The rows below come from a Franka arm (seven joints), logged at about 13 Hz.
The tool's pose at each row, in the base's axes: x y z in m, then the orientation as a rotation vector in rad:
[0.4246 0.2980 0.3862 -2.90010 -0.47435 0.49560]
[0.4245 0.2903 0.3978 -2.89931 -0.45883 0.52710]
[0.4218 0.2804 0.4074 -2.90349 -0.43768 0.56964]
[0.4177 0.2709 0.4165 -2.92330 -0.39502 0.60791]
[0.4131 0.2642 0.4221 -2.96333 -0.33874 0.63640]
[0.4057 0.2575 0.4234 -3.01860 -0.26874 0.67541]
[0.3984 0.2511 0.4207 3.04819 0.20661 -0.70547]
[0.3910 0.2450 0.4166 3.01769 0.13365 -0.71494]
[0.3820 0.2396 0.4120 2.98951 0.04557 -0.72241]
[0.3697 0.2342 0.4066 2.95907 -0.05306 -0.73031]
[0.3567 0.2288 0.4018 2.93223 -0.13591 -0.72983]
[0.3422 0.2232 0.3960 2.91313 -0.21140 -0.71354]
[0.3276 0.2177 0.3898 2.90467 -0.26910 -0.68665]
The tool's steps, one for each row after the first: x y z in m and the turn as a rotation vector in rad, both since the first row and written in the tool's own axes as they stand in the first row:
[-0.0061 0.0048 -0.0116 0.00307 -0.02001 0.01203]
[-0.0147 0.0113 -0.0206 0.00166 -0.04719 0.02978]
[-0.0242 0.0171 -0.0287 -0.00994 -0.07021 0.06445]
[-0.0322 0.0209 -0.0330 -0.03818 -0.08601 0.11124]
[-0.0415 0.0248 -0.0323 -0.08101 -0.10802 0.16988]
[-0.0493 0.0294 -0.0279 -0.11344 -0.12617 0.21861]
[-0.0568 0.0338 -0.0222 -0.13495 -0.13802 0.26949]
[-0.0653 0.0373 -0.0153 -0.15178 -0.14709 0.33036]
[-0.0765 0.0401 -0.0066 -0.16659 -0.15616 0.39897]
[-0.0885 0.0425 0.0018 -0.18005 -0.15952 0.45737]
[-0.1016 0.0449 0.0117 -0.19081 -0.15094 0.51011]
[-0.1147 0.0472 0.0220 -0.19693 -0.13333 0.54948]

